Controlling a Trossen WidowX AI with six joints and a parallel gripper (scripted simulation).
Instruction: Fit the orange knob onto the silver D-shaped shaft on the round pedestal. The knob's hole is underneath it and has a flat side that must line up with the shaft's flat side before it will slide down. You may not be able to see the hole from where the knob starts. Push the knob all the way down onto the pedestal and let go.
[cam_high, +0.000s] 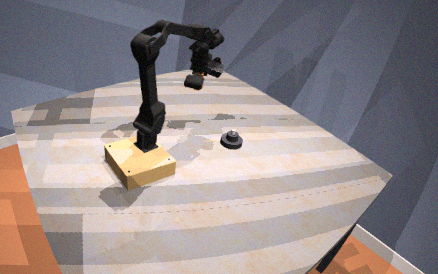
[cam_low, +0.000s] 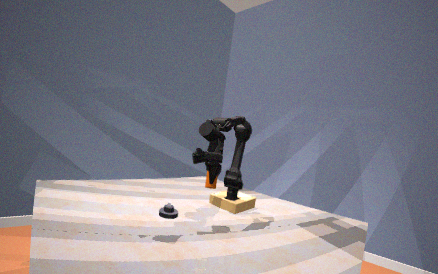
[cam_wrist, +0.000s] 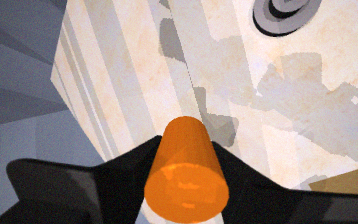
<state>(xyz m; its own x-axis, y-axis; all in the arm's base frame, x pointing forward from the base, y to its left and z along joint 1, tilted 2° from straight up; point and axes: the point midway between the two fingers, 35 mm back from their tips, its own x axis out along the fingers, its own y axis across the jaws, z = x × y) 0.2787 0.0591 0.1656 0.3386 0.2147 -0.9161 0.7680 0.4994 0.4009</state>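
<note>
Right now the orange knob is 1 cm behind my gripper tip, 1 cm to the right of it and 3 cm above it. From my gripper tip the other things lie so: round pedestal (3 cm ahead, 18 cm to the right, 15 cm below).
</note>
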